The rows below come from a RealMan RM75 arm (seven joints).
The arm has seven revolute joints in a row. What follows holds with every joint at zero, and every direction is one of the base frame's. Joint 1 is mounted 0.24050 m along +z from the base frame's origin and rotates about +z. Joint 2 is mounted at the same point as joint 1 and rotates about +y. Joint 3 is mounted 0.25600 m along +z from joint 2 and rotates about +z. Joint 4 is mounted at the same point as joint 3 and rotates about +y. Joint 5 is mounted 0.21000 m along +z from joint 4 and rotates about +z. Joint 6 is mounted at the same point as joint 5 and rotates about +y. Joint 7 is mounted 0.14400 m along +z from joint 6 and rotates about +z. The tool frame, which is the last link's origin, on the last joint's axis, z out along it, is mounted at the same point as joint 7; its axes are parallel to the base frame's.
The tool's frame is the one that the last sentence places.
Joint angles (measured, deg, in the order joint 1, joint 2, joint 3, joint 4, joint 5, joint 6, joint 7), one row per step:
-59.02 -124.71 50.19 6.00 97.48 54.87 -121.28
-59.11 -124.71 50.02 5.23 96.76 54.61 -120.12
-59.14 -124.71 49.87 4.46 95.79 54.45 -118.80
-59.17 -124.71 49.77 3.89 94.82 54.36 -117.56
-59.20 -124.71 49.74 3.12 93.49 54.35 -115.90
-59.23 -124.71 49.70 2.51 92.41 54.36 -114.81
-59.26 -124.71 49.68 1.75 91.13 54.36 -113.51
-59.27 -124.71 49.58 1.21 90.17 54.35 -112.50
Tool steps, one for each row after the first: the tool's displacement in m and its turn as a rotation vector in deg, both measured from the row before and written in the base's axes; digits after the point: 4 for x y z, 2 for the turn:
-0.0008 -0.0008 -0.0013 0.32 -0.08 -0.01
-0.0007 -0.0008 -0.0010 0.41 -0.25 -0.01
-0.0002 -0.0003 -0.0005 0.48 -0.28 -0.12
-0.0002 -0.0008 -0.0007 0.56 -0.37 -0.23
-0.0001 -0.0006 -0.0005 0.38 -0.41 0.03
-0.0003 -0.0008 -0.0007 0.43 -0.43 0.06
-0.0002 -0.0004 -0.0003 0.41 -0.35 0.08

